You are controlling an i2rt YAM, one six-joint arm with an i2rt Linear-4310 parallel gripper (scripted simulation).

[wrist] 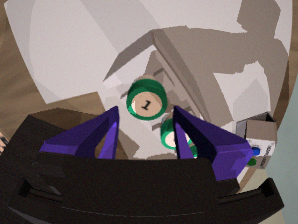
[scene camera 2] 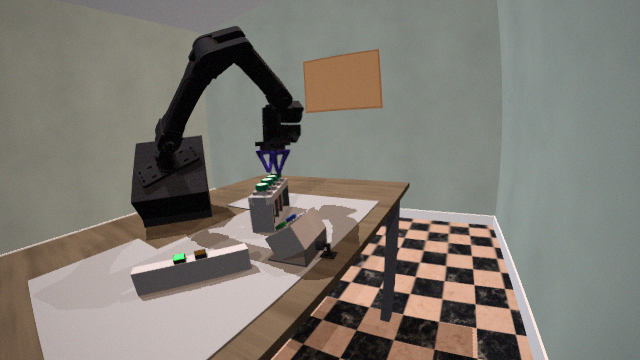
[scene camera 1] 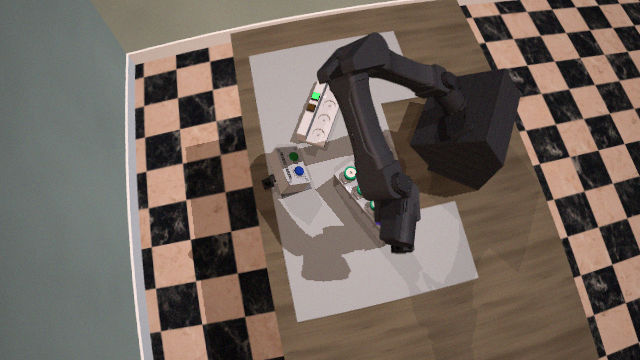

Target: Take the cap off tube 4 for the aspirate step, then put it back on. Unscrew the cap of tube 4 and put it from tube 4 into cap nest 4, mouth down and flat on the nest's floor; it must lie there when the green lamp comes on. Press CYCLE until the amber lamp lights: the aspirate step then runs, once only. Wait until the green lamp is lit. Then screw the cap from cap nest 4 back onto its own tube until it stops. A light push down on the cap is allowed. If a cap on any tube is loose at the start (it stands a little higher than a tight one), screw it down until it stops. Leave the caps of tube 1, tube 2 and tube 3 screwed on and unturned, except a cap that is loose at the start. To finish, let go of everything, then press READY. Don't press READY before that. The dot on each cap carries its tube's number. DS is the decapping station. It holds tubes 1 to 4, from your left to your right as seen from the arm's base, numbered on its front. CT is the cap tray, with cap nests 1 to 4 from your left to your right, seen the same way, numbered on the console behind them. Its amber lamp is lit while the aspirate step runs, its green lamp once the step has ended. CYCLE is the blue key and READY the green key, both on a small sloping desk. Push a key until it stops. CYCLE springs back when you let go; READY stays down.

Observation:
I see my gripper [scene camera 2: 273,173] and a sloping key desk [wrist: 263,133].
My gripper is seen too in the wrist view [wrist: 146,112].

